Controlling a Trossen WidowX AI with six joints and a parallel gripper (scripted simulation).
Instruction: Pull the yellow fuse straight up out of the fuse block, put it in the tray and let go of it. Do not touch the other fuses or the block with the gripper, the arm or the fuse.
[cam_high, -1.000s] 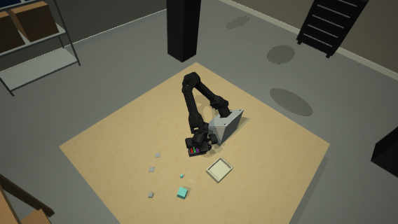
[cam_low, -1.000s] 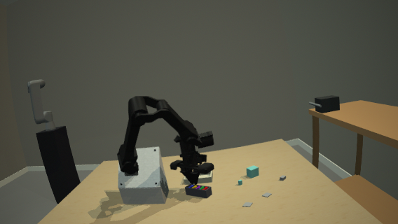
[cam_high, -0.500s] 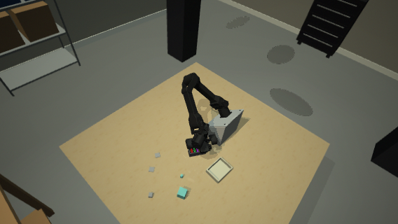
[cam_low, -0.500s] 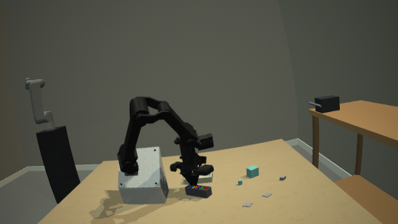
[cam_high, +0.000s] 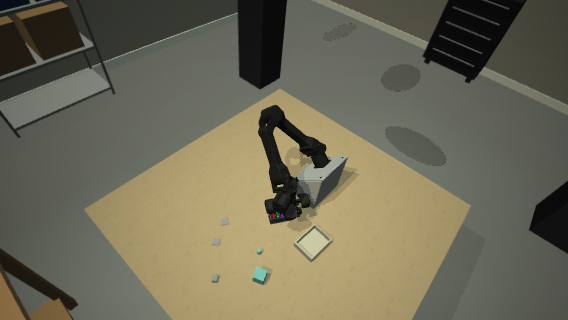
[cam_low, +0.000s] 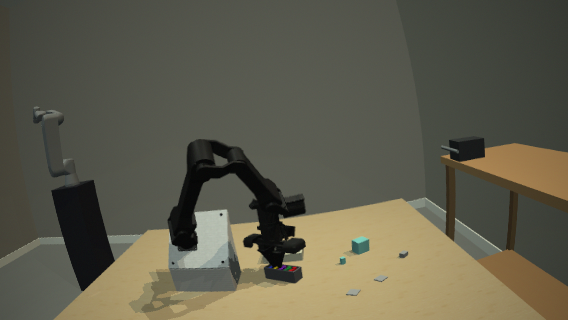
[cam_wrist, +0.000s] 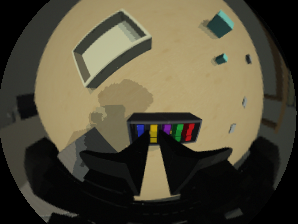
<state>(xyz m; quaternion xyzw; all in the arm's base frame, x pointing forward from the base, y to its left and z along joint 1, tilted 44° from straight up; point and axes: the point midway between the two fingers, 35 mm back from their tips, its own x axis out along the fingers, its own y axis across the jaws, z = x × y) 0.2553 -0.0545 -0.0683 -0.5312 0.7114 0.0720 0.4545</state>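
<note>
My gripper tip is 10 mm above the yellow fuse. Round my gripper tip: teal cube 270 mm ahead, 100 mm to the left, 10 mm below; then cream tray 170 mm to the left, 30 mm below, 20 mm ahead.
</note>
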